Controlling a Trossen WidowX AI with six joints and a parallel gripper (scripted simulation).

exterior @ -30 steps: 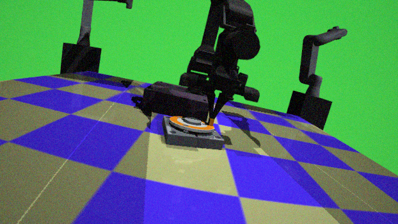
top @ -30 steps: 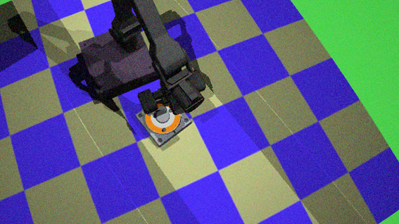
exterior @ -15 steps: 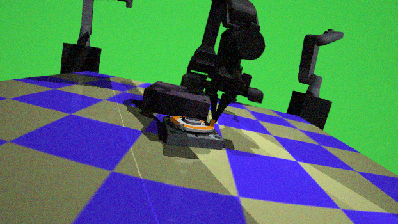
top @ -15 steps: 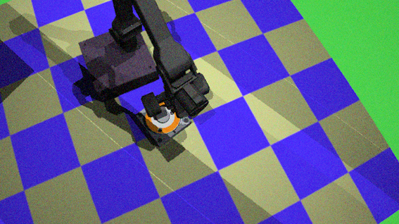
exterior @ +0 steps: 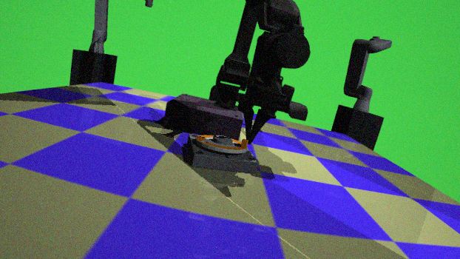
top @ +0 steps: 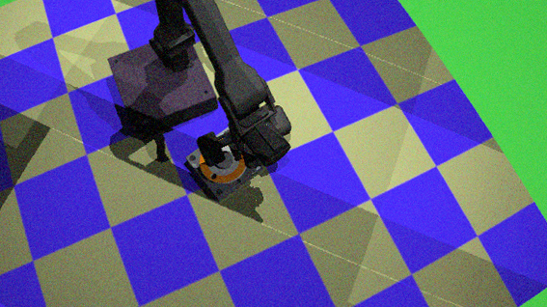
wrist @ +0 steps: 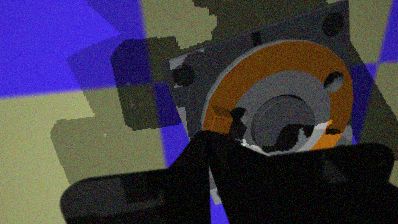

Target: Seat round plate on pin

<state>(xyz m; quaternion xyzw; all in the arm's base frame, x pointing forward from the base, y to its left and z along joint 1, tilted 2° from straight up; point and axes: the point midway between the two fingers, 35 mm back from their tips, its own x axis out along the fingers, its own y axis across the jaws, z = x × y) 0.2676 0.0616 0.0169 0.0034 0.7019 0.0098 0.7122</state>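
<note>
Now: gripper tip 50 mm to the left of the square grey base and 20 mm above it.
</note>
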